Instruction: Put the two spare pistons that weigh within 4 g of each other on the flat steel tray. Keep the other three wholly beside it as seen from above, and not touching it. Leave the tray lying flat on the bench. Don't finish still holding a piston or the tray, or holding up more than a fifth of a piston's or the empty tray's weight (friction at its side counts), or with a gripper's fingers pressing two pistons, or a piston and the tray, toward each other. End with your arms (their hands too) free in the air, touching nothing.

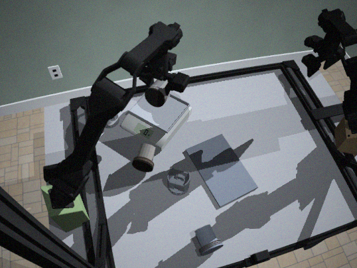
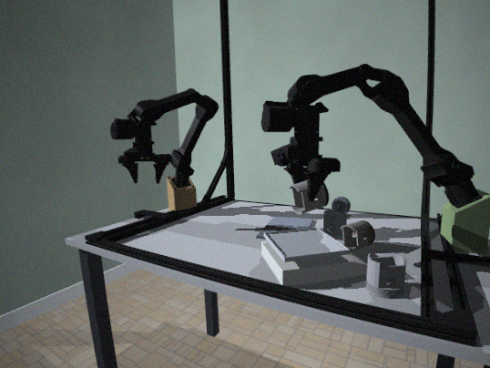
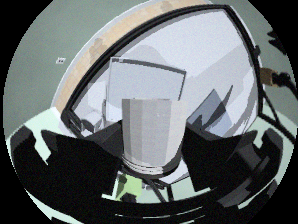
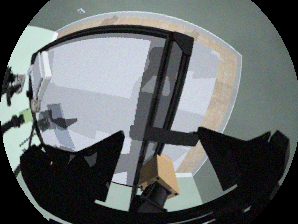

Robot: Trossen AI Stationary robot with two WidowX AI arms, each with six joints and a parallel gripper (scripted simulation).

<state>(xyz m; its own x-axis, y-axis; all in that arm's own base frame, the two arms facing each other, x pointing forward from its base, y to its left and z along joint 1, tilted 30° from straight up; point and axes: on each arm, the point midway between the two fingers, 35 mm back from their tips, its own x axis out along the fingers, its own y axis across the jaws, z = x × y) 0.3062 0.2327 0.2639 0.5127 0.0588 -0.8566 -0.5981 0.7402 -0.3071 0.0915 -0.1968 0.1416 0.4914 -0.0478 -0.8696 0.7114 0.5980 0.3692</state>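
The white scale lies 2 cm ahead of my left hand and 15 cm below it. Also, from my left hand: flat steel tray: 25 cm behind, 15 cm to the right, 20 cm below.
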